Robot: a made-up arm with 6 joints. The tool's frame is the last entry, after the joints. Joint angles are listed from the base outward.
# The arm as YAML. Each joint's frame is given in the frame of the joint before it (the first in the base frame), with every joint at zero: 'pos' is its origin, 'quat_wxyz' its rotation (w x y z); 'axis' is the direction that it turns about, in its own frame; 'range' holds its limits. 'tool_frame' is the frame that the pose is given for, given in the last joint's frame.
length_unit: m
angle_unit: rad
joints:
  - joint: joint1
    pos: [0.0, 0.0, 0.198]
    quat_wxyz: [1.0, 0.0, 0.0, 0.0]
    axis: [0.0, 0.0, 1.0]
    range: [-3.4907, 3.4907]
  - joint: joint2
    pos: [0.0, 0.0, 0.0]
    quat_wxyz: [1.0, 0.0, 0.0, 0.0]
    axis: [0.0, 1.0, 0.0]
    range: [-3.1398, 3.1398]
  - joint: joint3
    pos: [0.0, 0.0, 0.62]
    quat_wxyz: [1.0, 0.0, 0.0, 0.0]
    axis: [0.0, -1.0, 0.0]
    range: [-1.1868, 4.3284]
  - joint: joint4
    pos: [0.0, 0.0, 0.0]
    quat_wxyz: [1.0, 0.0, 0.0, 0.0]
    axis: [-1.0, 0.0, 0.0]
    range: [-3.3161, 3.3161]
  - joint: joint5
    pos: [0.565, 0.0, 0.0]
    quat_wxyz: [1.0, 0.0, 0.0, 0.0]
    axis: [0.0, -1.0, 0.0]
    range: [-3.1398, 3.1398]
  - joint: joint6
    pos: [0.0, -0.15, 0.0]
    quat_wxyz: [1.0, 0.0, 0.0, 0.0]
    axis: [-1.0, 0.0, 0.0]
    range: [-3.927, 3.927]
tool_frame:
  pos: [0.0, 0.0, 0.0]
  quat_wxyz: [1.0, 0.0, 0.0, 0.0]
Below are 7 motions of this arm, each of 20 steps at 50 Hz.
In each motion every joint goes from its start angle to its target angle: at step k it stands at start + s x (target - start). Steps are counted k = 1, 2, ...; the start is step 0. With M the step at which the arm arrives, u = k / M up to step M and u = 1 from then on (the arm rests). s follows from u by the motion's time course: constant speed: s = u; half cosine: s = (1 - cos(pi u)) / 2; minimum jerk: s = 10 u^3 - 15 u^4 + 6 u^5.
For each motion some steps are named. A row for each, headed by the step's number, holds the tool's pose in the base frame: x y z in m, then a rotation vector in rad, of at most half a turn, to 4 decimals.
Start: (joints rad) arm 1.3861 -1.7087 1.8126 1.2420 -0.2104 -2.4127
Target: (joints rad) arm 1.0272 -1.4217 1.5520 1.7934 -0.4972 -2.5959
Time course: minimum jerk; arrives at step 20
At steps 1, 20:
1: -0.1525 -1.0768 -0.2280 -1.2447 1.5130 -0.7585
20: -0.6462 -1.0053 0.2403 -1.7648 1.8411 -0.7686

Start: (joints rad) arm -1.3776 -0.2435 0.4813 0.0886 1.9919 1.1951
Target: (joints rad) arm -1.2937 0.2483 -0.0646 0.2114 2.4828 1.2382
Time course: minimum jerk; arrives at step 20
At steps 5, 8, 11, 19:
5: -0.0794 -0.3564 1.1460 1.8141 1.4863 1.4408
8: -0.0449 -0.4813 1.0509 1.9174 1.4670 1.5240
11: -0.0020 -0.6072 0.9029 2.0496 1.4510 1.6325
19: 0.0502 -0.7129 0.6557 -2.1333 -1.3768 -1.7231

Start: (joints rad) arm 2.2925 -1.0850 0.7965 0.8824 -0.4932 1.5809
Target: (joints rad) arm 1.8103 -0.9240 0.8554 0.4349 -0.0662 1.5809
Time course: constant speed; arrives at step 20
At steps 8, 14, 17, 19, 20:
8: 0.4886 -0.6094 1.0409 -0.1972 -1.3848 -0.0419
14: 0.3887 -0.6245 1.0771 -0.1263 -1.4390 -0.1551
17: 0.3398 -0.6254 1.0944 -0.0909 -1.4636 -0.2081
19: 0.3077 -0.6237 1.1057 -0.0673 -1.4791 -0.2421
20: 0.2919 -0.6221 1.1113 -0.0554 -1.4865 -0.2588

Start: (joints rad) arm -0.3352 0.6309 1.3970 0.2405 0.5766 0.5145
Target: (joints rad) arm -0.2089 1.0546 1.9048 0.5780 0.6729 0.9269
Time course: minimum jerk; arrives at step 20
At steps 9, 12, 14, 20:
9: 0.7289 -0.3579 1.0725 -1.1720 -1.2278 -0.7374
12: 0.7689 -0.3334 1.0343 -1.3415 -1.2505 -0.8114
14: 0.7882 -0.3176 1.0101 -1.4346 -1.2635 -0.8563
20: 0.8059 -0.2993 0.9826 -1.5313 -1.2773 -0.9067

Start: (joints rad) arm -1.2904 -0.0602 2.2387 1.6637 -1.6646 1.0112
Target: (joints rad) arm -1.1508 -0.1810 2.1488 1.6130 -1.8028 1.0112
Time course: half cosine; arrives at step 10
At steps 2, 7, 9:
2: -0.1417 0.5139 1.1373 0.1352 0.4162 -2.7921
7: -0.2184 0.5502 1.1205 0.1598 0.3797 -2.5990
9: -0.2397 0.5578 1.1154 0.1655 0.3721 -2.5484

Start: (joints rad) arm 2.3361 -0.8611 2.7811 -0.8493 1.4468 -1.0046
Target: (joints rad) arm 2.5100 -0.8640 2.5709 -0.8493 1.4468 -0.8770
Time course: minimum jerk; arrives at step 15
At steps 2, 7, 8, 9, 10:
2: 0.7808 -0.6649 0.4318 -0.3759 0.6138 1.0004
7: 0.8369 -0.6151 0.4795 -0.5306 0.5513 1.0549
8: 0.8524 -0.5989 0.4940 -0.5763 0.5308 1.0705
9: 0.8668 -0.5826 0.5079 -0.6202 0.5101 1.0852
10: 0.8791 -0.5675 0.5205 -0.6593 0.4909 1.0981

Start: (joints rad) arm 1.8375 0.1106 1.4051 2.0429 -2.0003 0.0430
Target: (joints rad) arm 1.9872 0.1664 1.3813 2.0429 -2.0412 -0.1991
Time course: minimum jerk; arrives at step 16
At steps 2, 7, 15, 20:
2: -0.0911 0.0738 1.3941 -0.2496 0.3307 -0.2471
7: -0.1045 0.0967 1.3916 -0.1953 0.3168 -0.2142
15: -0.1328 0.1317 1.3856 -0.1038 0.2979 -0.1591
20: -0.1329 0.1318 1.3856 -0.1034 0.2979 -0.1589

